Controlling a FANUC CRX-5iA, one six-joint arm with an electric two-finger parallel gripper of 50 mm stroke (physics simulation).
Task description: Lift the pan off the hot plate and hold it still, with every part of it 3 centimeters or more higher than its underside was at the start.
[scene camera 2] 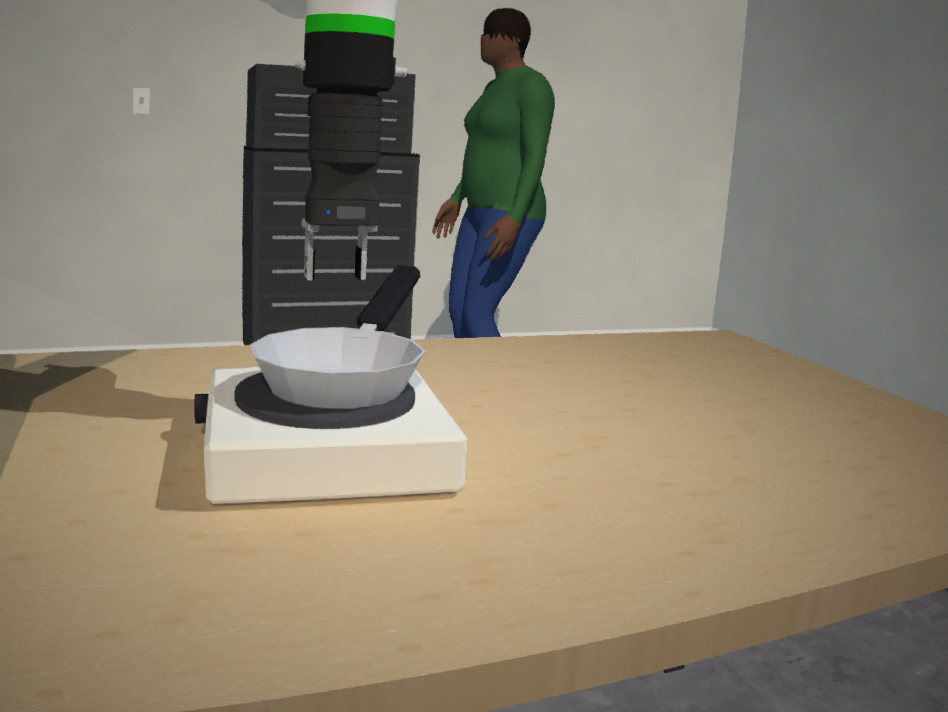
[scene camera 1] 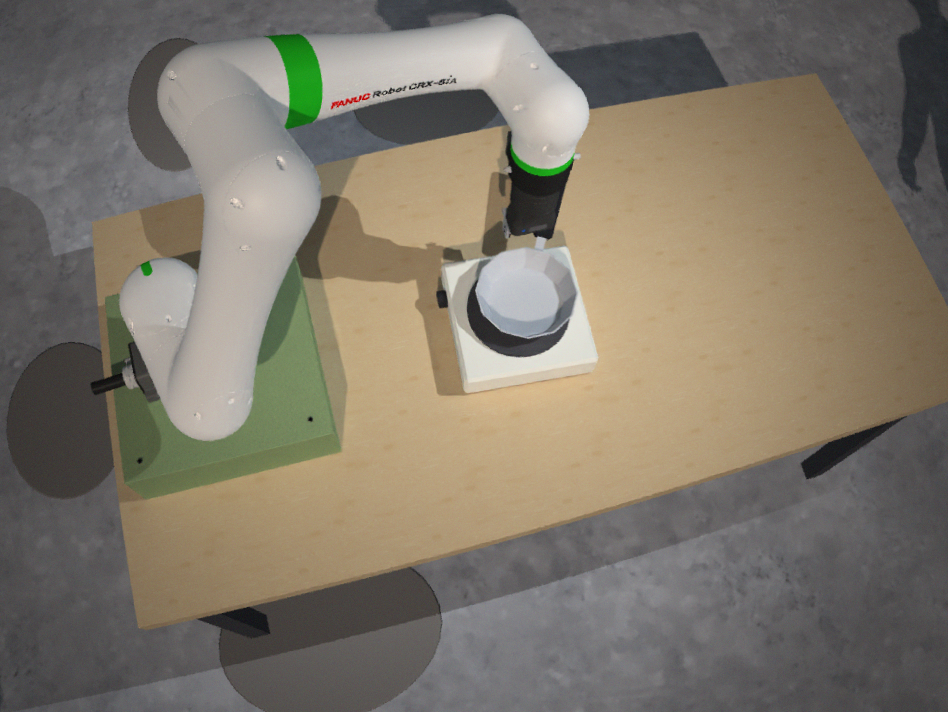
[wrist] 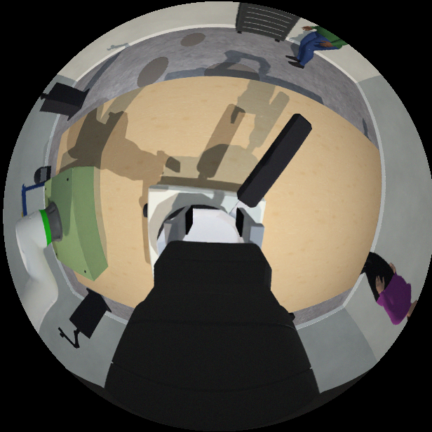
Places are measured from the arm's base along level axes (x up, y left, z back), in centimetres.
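Pixels of known places: gripper, fingertip midpoint: [scene camera 2: 334, 278] [scene camera 1: 522, 229].
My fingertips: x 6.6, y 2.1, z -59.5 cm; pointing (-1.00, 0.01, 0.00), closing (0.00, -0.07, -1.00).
Note:
Ahead of a thing's pixels: the offset from my fingertips to its middle. Level surfaces: height alone.
The light grey pan @(dx -5.5, dy -0.7, dz -3.7 cm) [scene camera 1: 523, 295] [scene camera 2: 337, 387] [wrist: 216, 232] rests upright on the black disc [scene camera 1: 509, 344] [scene camera 2: 325, 417] of the white hot plate [scene camera 1: 583, 348] [scene camera 2: 337, 471] [wrist: 159, 196]. Its black handle @(dx -3.9, dy +7.6, dz -9.4 cm) [scene camera 2: 389, 298] [wrist: 276, 160] slopes up and back; in scene camera 1 the gripper and wrist hide it. My gripper [scene camera 2: 335, 277] [wrist: 214, 215] is open and empty, pointing down, above the pan's rear side in the scene views. The handle lies to the right of both fingers in scene camera 2 and the wrist view, outside the gap. The fingers are hidden in scene camera 1.
A black knob @(dx -13.6, dy -1.8, dz +15.2 cm) [scene camera 1: 441, 298] [scene camera 2: 200, 408] [wrist: 145, 210] sticks out of the hot plate's left side. The arm's green base block [scene camera 1: 229, 452] [wrist: 82, 220] stands at the left of the wooden table @(dx -17.1 cm) [scene camera 1: 728, 268]. A person in green [scene camera 2: 505, 145] [wrist: 320, 40] stands beyond it.

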